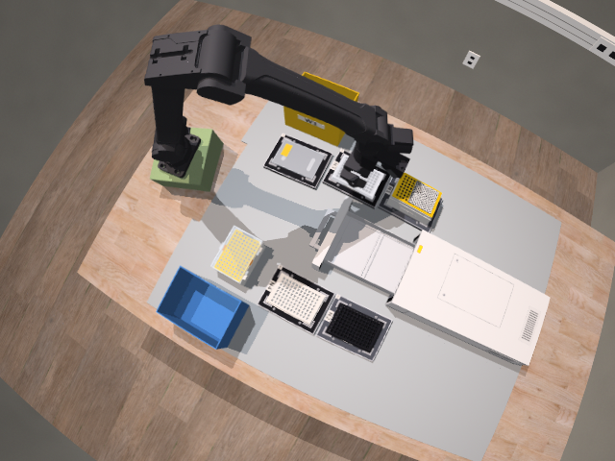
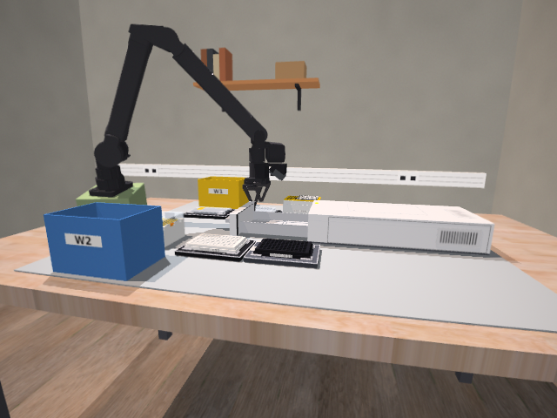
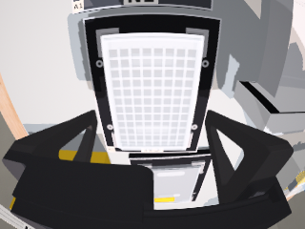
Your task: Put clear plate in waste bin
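Now: the clear plate 30 mm below my hand. The rest, counted from my hand: yellow tip box: 160 mm ahead, 10 mm to the right; then black work nest N3: 50 mm below; then label n1: 100 mm ahead, 40 mm below.
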